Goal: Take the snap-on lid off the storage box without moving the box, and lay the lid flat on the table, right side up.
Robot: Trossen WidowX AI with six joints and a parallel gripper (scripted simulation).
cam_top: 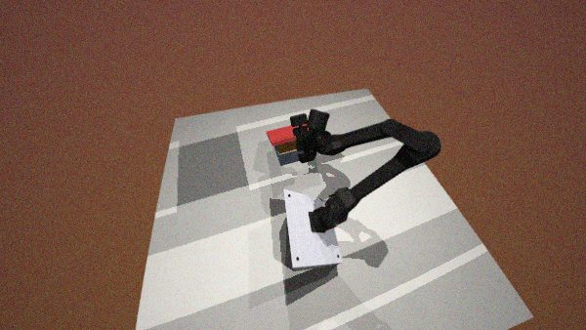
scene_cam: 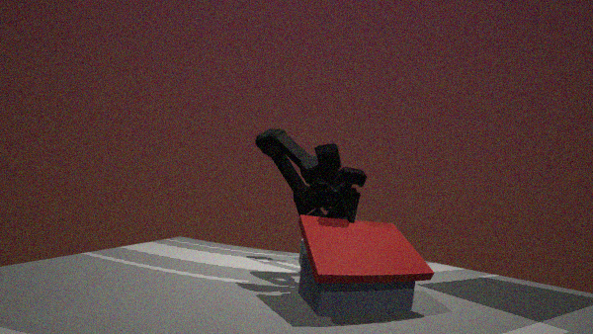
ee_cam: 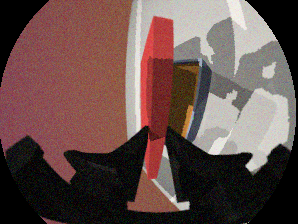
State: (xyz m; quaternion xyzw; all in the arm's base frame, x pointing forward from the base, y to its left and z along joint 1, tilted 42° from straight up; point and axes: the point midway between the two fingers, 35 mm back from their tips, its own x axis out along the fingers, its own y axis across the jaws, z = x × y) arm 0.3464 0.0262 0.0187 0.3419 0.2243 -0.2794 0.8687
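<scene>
My gripper tip is now 70 mm short of the lid, 40 mm above it and 20 mm to the right of it. The rest, counted from my gripper tip: storage box: 110 mm below, 60 mm ahead, 10 mm to the left.
</scene>
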